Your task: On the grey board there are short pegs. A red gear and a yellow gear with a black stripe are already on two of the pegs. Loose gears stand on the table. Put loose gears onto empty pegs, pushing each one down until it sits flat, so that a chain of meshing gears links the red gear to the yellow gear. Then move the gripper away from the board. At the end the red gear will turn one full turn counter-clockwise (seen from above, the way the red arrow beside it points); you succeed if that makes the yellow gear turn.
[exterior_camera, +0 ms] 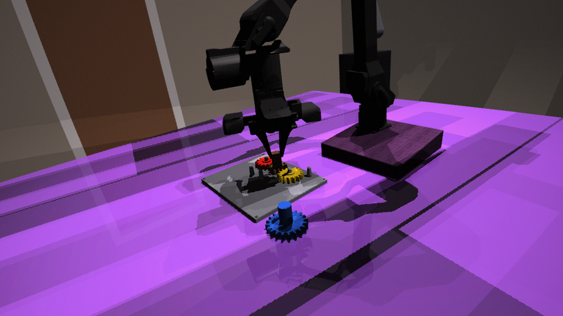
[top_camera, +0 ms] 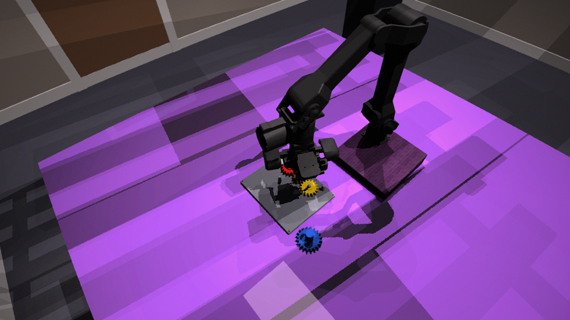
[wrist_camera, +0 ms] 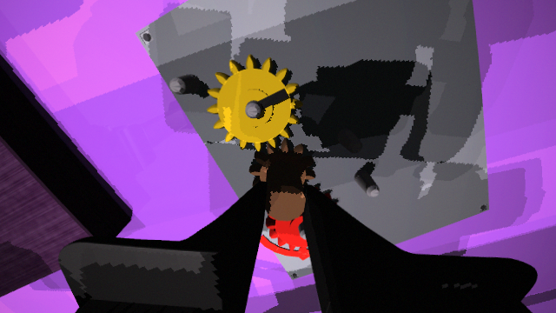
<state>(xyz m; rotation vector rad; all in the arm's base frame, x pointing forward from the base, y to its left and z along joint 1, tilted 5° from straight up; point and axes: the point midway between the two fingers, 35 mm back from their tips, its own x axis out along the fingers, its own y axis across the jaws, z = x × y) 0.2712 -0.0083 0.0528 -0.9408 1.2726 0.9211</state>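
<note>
My gripper tip is now 1 cm above the small brown gear. Round my gripper tip: grey board (5 cm ahead, 1 cm to the left, 3 cm below); then yellow gear (1 cm behind, 4 cm to the left, 2 cm below); then red gear (4 cm to the right, 2 cm below).
</note>
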